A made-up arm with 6 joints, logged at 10 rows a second.
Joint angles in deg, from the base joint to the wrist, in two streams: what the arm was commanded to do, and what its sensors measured. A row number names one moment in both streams.
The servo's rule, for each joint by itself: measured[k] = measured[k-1] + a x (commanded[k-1-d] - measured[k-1]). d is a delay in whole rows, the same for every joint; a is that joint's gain. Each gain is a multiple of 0.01, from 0.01 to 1. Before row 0 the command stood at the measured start. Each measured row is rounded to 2 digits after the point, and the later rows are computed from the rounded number. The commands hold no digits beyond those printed.
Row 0, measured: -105.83, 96.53, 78.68, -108.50, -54.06, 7.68
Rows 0 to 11, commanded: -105.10, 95.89, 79.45, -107.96, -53.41, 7.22; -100.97, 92.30, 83.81, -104.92, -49.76, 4.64; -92.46, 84.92, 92.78, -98.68, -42.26, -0.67; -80.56, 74.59, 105.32, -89.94, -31.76, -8.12; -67.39, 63.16, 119.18, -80.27, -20.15, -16.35; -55.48, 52.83, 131.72, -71.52, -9.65, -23.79; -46.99, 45.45, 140.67, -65.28, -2.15, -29.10; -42.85, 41.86, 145.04, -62.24, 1.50, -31.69; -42.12, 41.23, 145.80, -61.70, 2.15, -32.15; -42.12, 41.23, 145.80, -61.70, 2.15, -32.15; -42.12, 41.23, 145.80, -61.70, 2.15, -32.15; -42.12, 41.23, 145.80, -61.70, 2.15, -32.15
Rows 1 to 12, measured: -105.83, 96.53, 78.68, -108.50, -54.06, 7.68; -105.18, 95.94, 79.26, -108.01, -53.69, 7.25; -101.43, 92.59, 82.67, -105.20, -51.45, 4.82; -93.45, 85.53, 90.25, -99.27, -46.21, -0.29; -81.98, 75.47, 101.55, -90.78, -37.97, -7.57; -68.99, 64.14, 114.77, -81.22, -27.81, -15.74; -56.97, 53.73, 127.48, -72.39, -17.46, -23.23; -48.09, 46.11, 137.37, -65.92, -8.73, -28.69; -43.43, 42.20, 143.12, -62.57, -2.90, -31.48; -42.26, 41.31, 145.13, -61.78, -0.02, -32.10; -42.14, 41.24, 145.63, -61.71, 1.22, -32.15; -42.12, 41.23, 145.76, -61.70, 1.75, -32.15
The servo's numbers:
d 1
a 0.89 0.92 0.75 0.91 0.57 0.93

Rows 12 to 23, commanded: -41.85, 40.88, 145.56, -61.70, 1.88, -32.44; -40.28, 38.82, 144.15, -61.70, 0.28, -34.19; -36.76, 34.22, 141.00, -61.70, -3.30, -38.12; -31.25, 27.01, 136.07, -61.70, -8.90, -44.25; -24.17, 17.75, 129.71, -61.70, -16.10, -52.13; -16.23, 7.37, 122.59, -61.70, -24.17, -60.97; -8.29, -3.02, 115.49, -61.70, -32.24, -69.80; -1.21, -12.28, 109.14, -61.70, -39.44, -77.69; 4.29, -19.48, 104.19, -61.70, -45.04, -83.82; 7.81, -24.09, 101.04, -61.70, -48.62, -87.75; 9.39, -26.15, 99.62, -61.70, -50.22, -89.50; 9.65, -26.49, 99.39, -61.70, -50.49, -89.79
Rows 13 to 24, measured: -42.12, 41.23, 145.79, -61.70, 1.98, -32.15; -41.88, 40.91, 145.62, -61.70, 1.92, -32.42; -40.46, 38.99, 144.52, -61.70, 0.99, -34.07; -37.17, 34.60, 141.88, -61.70, -1.46, -37.84; -31.90, 27.62, 137.52, -61.70, -5.70, -43.80; -25.02, 18.54, 131.66, -61.70, -11.63, -51.55; -17.20, 8.26, 124.86, -61.70, -18.78, -60.31; -9.27, -2.12, 117.83, -61.70, -26.45, -69.14; -2.10, -11.47, 111.31, -61.70, -33.85, -77.09; 3.59, -18.84, 105.97, -61.70, -40.23, -83.35; 7.35, -23.67, 102.27, -61.70, -45.01, -87.44; 9.17, -25.95, 100.28, -61.70, -47.98, -89.36
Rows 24 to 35, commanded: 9.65, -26.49, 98.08, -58.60, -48.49, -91.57; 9.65, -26.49, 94.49, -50.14, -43.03, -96.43; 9.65, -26.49, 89.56, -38.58, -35.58, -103.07; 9.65, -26.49, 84.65, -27.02, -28.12, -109.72; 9.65, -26.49, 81.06, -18.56, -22.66, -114.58; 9.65, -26.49, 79.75, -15.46, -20.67, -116.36; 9.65, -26.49, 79.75, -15.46, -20.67, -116.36; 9.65, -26.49, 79.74, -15.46, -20.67, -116.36; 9.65, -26.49, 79.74, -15.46, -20.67, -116.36; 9.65, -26.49, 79.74, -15.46, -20.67, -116.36; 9.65, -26.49, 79.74, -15.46, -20.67, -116.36; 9.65, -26.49, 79.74, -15.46, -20.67, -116.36
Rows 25 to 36, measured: 9.60, -26.45, 99.61, -61.70, -49.41, -89.76; 9.64, -26.49, 98.46, -58.88, -48.89, -91.44; 9.65, -26.49, 95.48, -50.93, -45.55, -96.08; 9.65, -26.49, 91.04, -39.69, -39.87, -102.58; 9.65, -26.49, 86.25, -28.16, -33.17, -109.22; 9.65, -26.49, 82.36, -19.42, -27.18, -114.20; 9.65, -26.49, 80.40, -15.82, -23.47, -116.21; 9.65, -26.49, 79.91, -15.49, -21.87, -116.35; 9.65, -26.49, 79.78, -15.46, -21.19, -116.36; 9.65, -26.49, 79.75, -15.46, -20.89, -116.36; 9.65, -26.49, 79.74, -15.46, -20.76, -116.36; 9.65, -26.49, 79.74, -15.46, -20.71, -116.36
